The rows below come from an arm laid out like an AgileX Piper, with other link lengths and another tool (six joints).
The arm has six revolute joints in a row. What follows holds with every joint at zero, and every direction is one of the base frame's. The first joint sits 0.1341 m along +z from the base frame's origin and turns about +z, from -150 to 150 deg. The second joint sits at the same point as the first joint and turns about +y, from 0 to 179.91 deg. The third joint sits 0.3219 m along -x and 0.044 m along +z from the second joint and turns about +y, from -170 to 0 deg. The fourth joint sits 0.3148 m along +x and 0.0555 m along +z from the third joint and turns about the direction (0.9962, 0, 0.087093), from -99.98 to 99.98 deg. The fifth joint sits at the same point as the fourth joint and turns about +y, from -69.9 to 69.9 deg. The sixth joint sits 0.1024 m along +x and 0.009 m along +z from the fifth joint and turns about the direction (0.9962, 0, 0.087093), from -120 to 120 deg. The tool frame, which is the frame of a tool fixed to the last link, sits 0.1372 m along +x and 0.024 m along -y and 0.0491 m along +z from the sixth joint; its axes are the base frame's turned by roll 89.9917, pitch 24.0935 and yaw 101.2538 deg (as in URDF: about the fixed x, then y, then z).
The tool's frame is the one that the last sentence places.
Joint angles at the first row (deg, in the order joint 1, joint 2, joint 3, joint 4, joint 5, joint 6):
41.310, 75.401, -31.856, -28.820, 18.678, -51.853
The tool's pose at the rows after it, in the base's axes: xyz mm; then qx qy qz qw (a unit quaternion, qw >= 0):
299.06 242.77 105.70 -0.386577 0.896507 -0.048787 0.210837
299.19 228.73 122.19 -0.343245 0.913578 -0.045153 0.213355
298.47 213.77 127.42 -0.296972 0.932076 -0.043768 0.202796
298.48 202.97 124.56 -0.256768 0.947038 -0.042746 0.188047
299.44 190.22 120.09 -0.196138 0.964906 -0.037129 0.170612
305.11 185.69 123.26 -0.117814 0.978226 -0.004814 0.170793
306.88 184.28 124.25 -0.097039 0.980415 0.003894 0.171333
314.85 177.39 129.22 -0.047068 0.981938 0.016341 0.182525
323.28 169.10 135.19 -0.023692 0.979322 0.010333 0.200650
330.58 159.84 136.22 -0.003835 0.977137 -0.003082 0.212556
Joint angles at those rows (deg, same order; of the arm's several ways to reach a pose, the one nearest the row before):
41.310, 72.708, -31.856, -28.819, 22.517, -49.734
41.309, 68.985, -31.857, -28.820, 26.584, -45.436
41.310, 66.978, -31.857, -28.761, 30.597, -40.624
41.310, 66.749, -31.856, -28.820, 33.232, -36.039
41.310, 66.921, -31.856, -28.934, 35.982, -28.935
41.310, 66.921, -31.856, -29.106, 35.867, -18.966
41.253, 66.921, -31.856, -29.221, 35.753, -16.329
41.195, 66.921, -31.856, -32.085, 35.695, -8.251
41.195, 66.922, -31.858, -36.668, 36.211, -2.408
41.196, 67.665, -31.856, -40.966, 37.244, 2.750

